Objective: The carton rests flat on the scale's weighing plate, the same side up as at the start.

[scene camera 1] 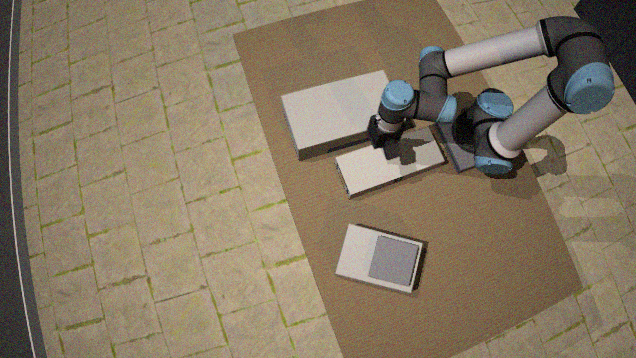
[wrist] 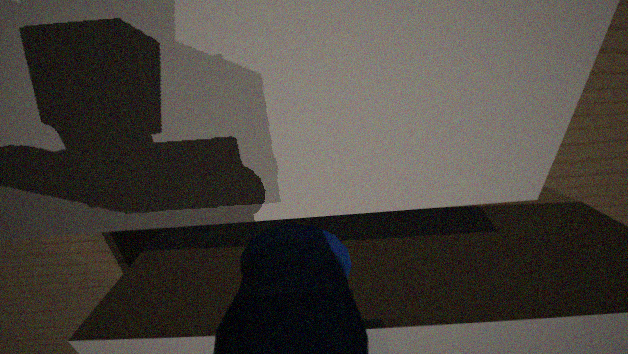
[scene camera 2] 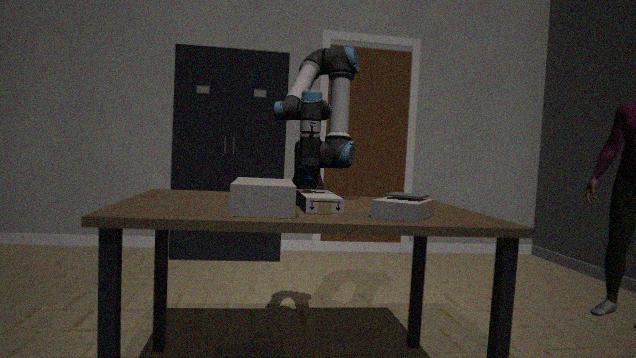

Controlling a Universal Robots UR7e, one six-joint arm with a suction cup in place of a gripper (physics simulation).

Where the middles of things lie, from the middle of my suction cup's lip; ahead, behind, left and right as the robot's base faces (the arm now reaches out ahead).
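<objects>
Carton (scene camera 1: 365, 170) seen 5 cm to the left of my suction cup, 3 cm behind it and 10 cm below it. Also counted from my suction cup: the large white box (scene camera 1: 333, 116), 16 cm to the right, 4 cm ahead, 7 cm below; the scale (scene camera 1: 367, 256), 31 cm to the left, 15 cm ahead, 8 cm below.
</objects>
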